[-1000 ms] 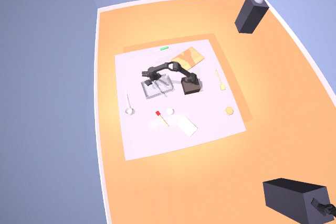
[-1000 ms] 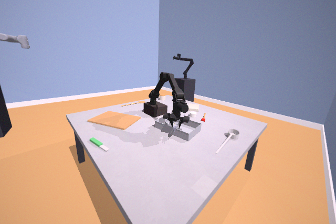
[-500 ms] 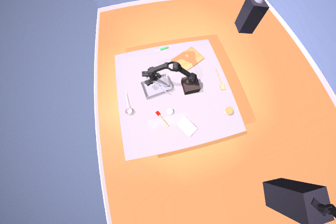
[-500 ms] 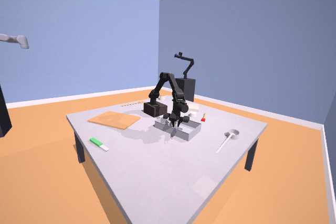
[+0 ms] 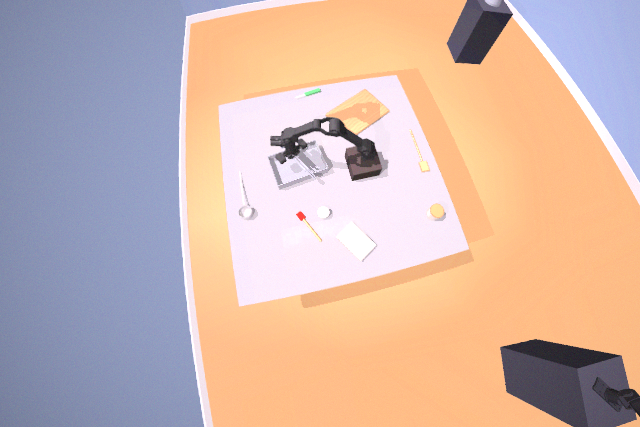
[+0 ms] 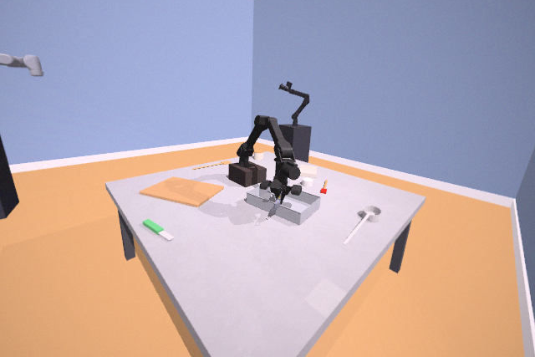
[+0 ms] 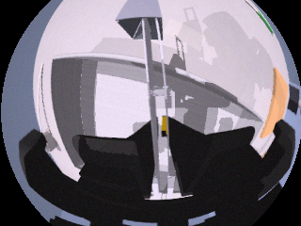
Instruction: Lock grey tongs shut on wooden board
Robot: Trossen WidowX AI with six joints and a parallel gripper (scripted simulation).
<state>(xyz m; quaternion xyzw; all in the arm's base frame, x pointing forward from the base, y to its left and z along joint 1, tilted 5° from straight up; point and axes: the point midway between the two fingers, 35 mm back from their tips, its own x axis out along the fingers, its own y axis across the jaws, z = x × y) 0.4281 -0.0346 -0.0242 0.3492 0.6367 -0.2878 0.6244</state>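
My gripper tip is 30 mm past the grey roasting tin and 40 mm to the right of it. From my gripper tip the other things lie so: red-headed spatula: 70 mm behind, 390 mm to the left, 20 mm below; white block: 330 mm behind, 510 mm to the left, 20 mm below; wooden board: 430 mm behind, 330 mm to the right, 20 mm below.
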